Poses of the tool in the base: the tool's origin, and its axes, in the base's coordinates. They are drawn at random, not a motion.
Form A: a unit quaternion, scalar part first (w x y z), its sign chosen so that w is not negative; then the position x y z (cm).
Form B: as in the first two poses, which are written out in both.
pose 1, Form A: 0.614, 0.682, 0.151, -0.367, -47.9, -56.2, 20.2
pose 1, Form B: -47.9, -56.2, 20.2, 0.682, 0.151, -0.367, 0.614
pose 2, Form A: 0.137, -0.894, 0.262, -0.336, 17.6, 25.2, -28.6
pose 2, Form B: 17.6, 25.2, -28.6, -0.894, 0.262, -0.336, 0.137
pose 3, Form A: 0.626, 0.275, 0.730, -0.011, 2.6, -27.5, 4.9
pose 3, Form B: 2.6, -27.5, 4.9, 0.275, 0.730, -0.011, 0.626
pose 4, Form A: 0.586, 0.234, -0.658, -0.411, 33.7, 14.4, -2.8
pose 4, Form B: 33.7, 14.4, -2.8, 0.234, -0.658, -0.411, 0.586
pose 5, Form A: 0.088, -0.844, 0.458, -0.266, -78.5, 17.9, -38.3
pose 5, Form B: -78.5, 17.9, -38.3, -0.844, 0.458, -0.266, 0.088
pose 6, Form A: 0.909, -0.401, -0.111, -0.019, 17.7, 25.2, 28.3
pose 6, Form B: 17.7, 25.2, 28.3, -0.401, -0.111, -0.019, 0.909
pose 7, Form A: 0.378, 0.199, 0.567, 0.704, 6.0, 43.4, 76.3
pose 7, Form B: 6.0, 43.4, 76.3, 0.199, 0.567, 0.704, 0.378
